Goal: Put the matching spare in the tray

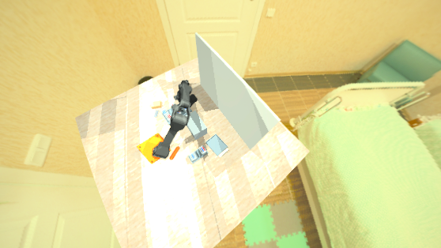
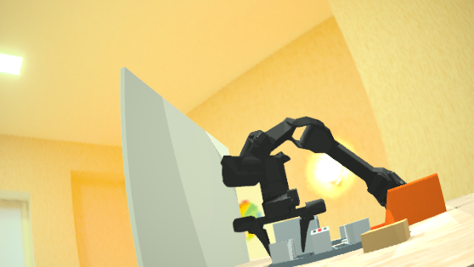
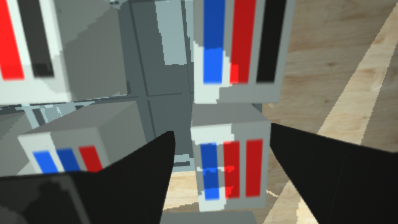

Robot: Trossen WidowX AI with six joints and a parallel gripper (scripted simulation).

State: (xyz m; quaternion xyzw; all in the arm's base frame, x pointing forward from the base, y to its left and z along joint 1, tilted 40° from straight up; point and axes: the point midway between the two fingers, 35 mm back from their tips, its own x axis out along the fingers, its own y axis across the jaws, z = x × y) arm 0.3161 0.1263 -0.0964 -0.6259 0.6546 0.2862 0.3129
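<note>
Now: the striped spare 100 mm behind my gripper tip, 340 mm to the right of it and 20 mm above it. From my gripper tip the other things lie so: tan block: 160 mm behind, 190 mm to the left; grey mounted unit: 30 mm behind, 160 mm to the right, 30 mm above.
</note>
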